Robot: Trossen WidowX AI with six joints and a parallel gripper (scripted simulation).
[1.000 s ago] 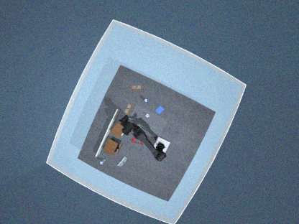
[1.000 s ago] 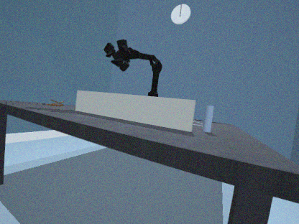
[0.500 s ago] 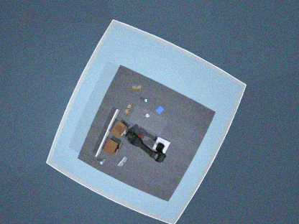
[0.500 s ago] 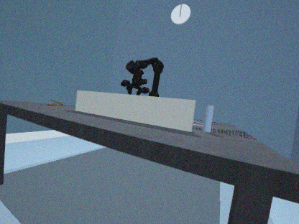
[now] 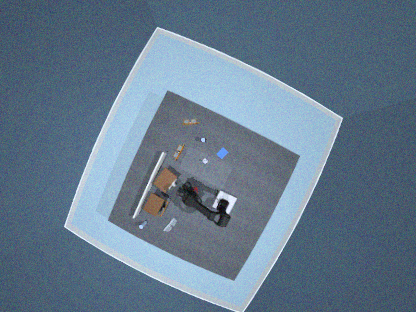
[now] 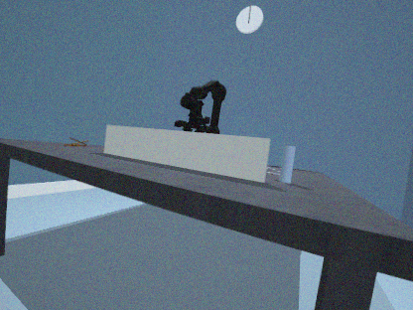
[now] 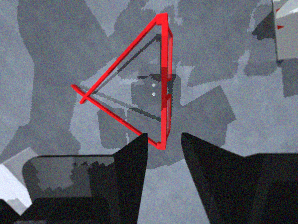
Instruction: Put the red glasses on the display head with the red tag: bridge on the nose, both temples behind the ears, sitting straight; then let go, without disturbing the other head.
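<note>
Right now my gripper tip is 370 mm to the left of the blue square, 90 mm past it and 80 mm above it. From my gripper tip the other things lie so: long pale board 350 mm ahead, 110 mm to the left, 20 mm below; small white disc 260 mm to the right, 50 mm below, 10 mm ahead.
</note>
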